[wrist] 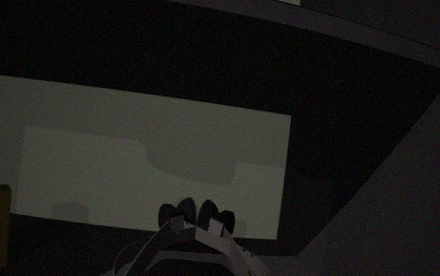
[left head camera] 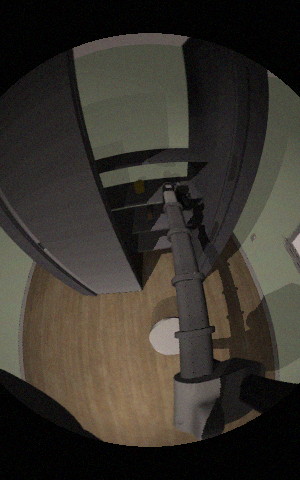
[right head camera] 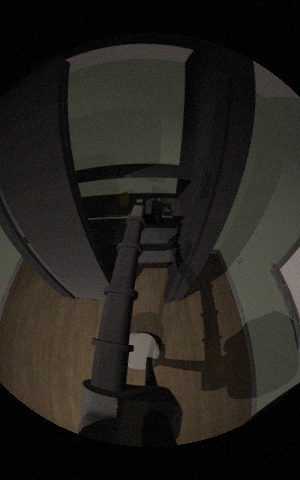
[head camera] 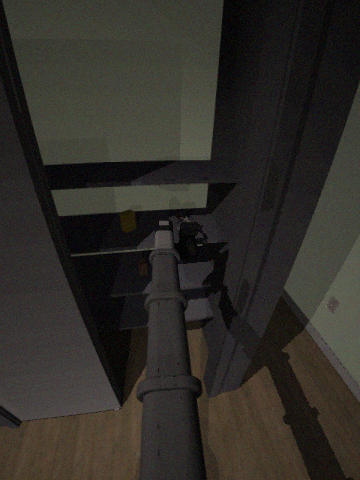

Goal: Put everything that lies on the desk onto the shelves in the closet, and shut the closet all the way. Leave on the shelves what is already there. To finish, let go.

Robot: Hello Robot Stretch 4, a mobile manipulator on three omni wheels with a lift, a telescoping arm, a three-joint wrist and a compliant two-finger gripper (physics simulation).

Scene:
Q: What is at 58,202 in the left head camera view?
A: A closet door.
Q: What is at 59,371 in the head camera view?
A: A closet door.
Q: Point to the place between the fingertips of the gripper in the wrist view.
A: At 197,215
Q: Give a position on a closet door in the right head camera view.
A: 47,215

